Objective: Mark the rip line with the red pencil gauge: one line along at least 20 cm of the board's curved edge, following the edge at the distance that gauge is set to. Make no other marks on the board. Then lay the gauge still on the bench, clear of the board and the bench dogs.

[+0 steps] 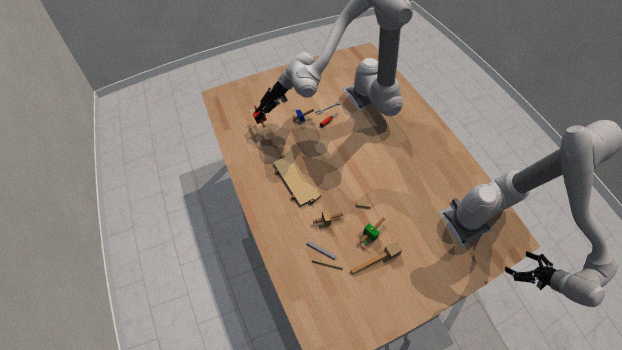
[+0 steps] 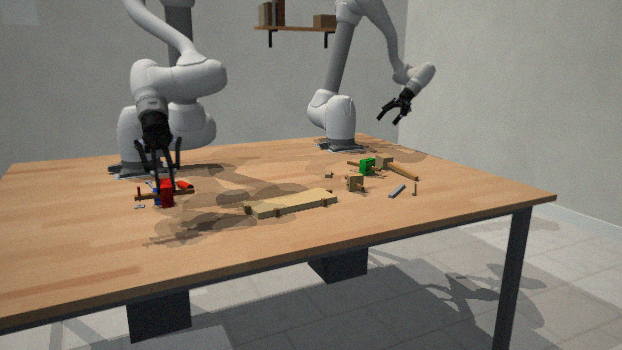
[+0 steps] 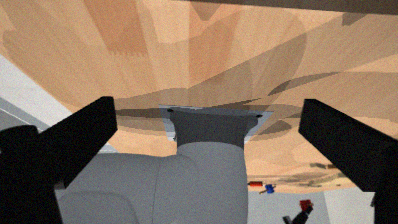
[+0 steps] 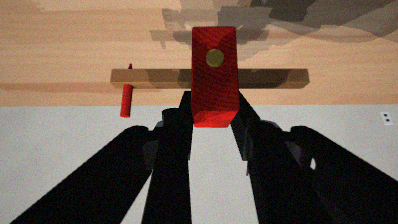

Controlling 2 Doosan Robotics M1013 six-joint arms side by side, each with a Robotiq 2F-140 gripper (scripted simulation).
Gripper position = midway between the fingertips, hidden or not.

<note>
In view: the left gripper (image 1: 516, 261), the right gripper (image 2: 166, 191) and a red pencil gauge (image 4: 214, 78).
The left gripper is seen too in image 3 (image 3: 208, 114). The right gripper is seen too in image 4 (image 4: 211, 105).
</note>
